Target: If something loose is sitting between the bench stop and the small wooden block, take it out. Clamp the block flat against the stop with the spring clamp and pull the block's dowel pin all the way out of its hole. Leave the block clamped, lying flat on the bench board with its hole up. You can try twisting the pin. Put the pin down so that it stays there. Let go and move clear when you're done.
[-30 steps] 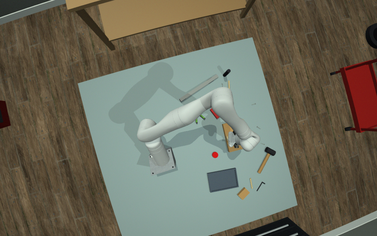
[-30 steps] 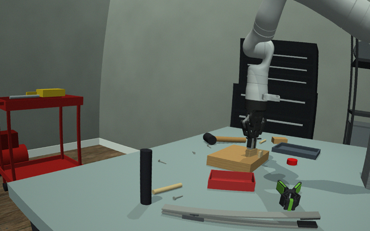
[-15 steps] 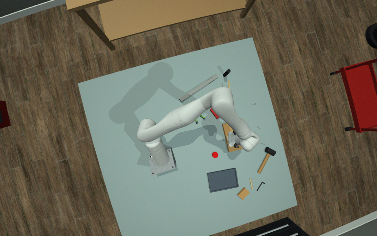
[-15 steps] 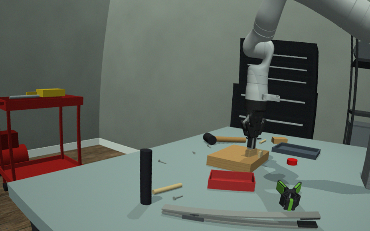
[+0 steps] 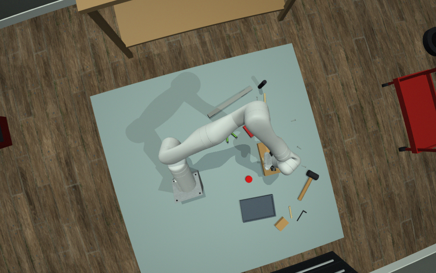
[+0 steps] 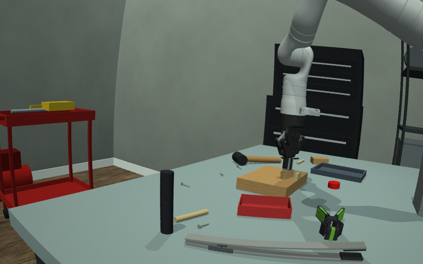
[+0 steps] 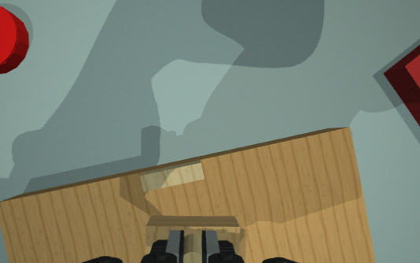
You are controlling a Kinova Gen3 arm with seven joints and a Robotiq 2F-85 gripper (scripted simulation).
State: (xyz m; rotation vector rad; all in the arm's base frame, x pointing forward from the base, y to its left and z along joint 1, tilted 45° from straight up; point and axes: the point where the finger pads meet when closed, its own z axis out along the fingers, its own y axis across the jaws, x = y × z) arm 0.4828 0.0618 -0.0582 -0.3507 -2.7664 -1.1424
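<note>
Right now the dowel pin is 2 cm below my hand. From my hand the other things lie so: red puck 14 cm behind, 9 cm to the right, 6 cm below; small wooden block 3 cm below; wooden bench board 5 cm below, 3 cm ahead.
</note>
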